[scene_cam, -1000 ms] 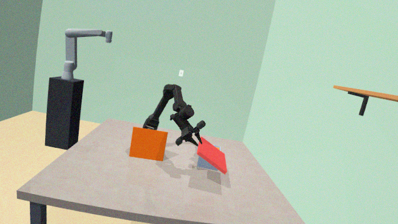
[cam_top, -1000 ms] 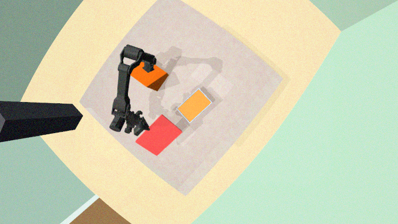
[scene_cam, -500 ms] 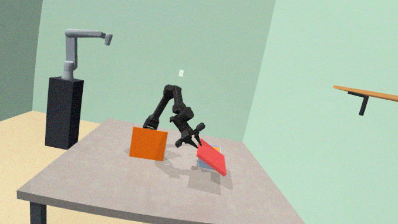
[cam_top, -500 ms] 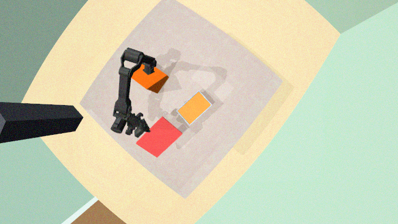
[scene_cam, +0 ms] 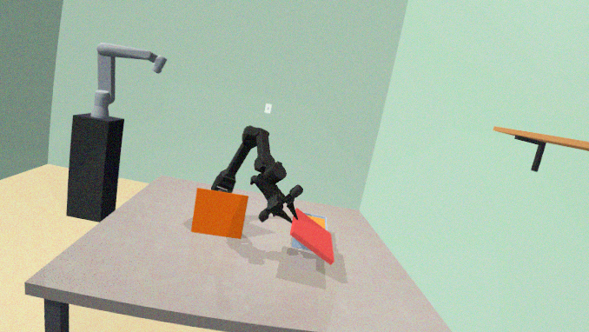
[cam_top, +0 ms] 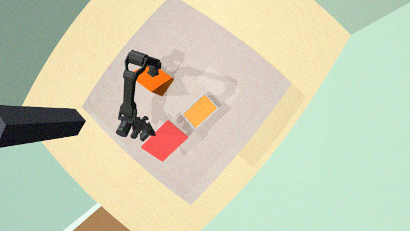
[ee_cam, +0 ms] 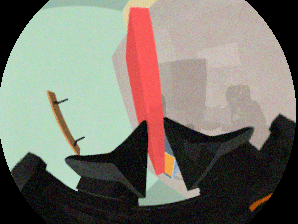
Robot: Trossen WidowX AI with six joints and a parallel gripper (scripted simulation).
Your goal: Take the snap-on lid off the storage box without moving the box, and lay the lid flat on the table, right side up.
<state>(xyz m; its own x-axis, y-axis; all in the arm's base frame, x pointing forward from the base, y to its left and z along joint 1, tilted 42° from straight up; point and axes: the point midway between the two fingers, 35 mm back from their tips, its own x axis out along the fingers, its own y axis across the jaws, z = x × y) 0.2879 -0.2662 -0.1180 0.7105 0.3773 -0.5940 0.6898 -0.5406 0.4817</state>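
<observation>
Now: the red lid 70 mm ahead of my gripper tip, 30 mm below it and 10 mm to the right of it. The rest, counted from my gripper tip: storage box 290 mm to the left, 140 mm below, 120 mm ahead.
</observation>
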